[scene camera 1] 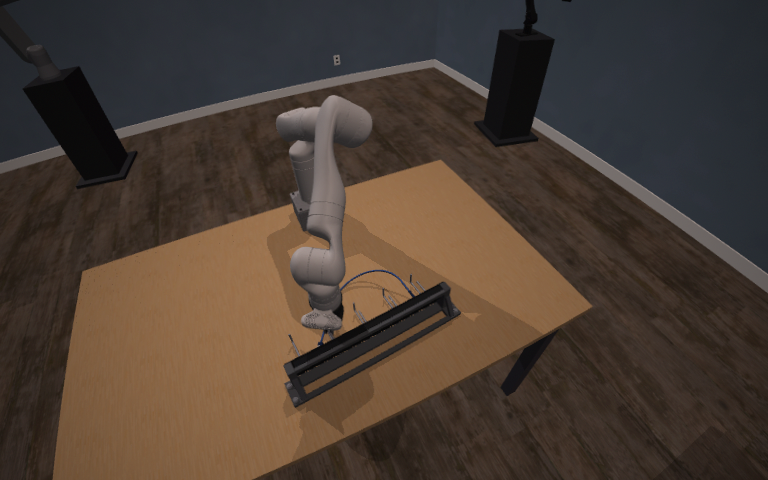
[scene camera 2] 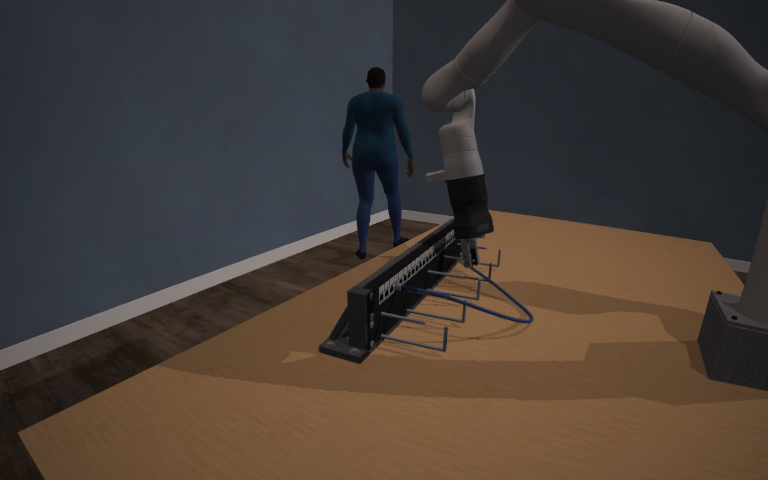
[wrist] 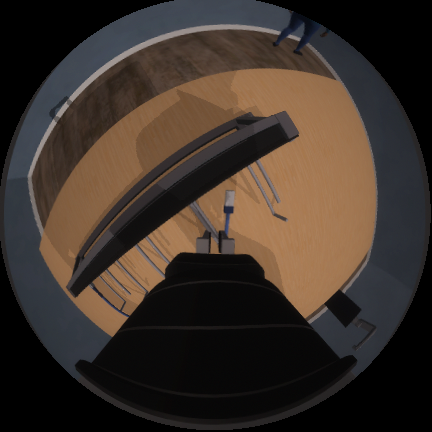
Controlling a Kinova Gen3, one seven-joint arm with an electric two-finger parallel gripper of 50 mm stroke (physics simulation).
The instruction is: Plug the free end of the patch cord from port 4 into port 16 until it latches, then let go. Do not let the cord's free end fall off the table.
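Places are measured from the arm's base along level axes (x ahead, y left, z up), in metres.
Pixels of known places: gripper, between the fingertips: (scene camera 1: 329,330) (scene camera 2: 472,265) (wrist: 214,237); arm's base, origin of its link: (scene camera 2: 767,316).
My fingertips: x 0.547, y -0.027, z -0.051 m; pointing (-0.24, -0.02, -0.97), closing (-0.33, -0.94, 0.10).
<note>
For each thing: its top centre in the pictures, then the offset to it from my fingertips. Level surfaces: height alone.
- black patch panel, centre of its top: (wrist: 125,269) (scene camera 2: 437,248) (scene camera 1: 367,315) dx +0.017, dy +0.107, dz +0.058 m
- free plug, centre of its top: (wrist: 230,198) dx +0.044, dy -0.037, dz -0.005 m
- wooden table, height of its surface: dz -0.043 m
A blue patch cord (scene camera 1: 376,271) (scene camera 2: 509,300) (wrist: 227,223) arches from its plugged end (scene camera 2: 398,287), near one end of the black patch panel (scene camera 1: 365,332) (scene camera 2: 359,316) (wrist: 200,178), to my gripper. My gripper (scene camera 2: 470,261) (wrist: 214,237) is shut on the cord just behind its free plug, close to the right finger in the wrist view. The free plug (wrist: 229,197), pale with a blue boot, sticks out beyond the fingertips, in front of the panel face and apart from it. Port numbers are unreadable, so port 16 cannot be picked out. The arm largely hides the fingers in scene camera 1.
Grey cable-guide rods (scene camera 2: 444,339) (wrist: 267,190) stick out from the panel's port side, some close beside my fingers. The wooden table (scene camera 1: 169,339) (scene camera 2: 453,430) has an edge beyond the panel's back. A person (scene camera 2: 375,130) stands past the table. Dark pedestals (scene camera 1: 76,127) (scene camera 1: 518,84) stand on the floor.
</note>
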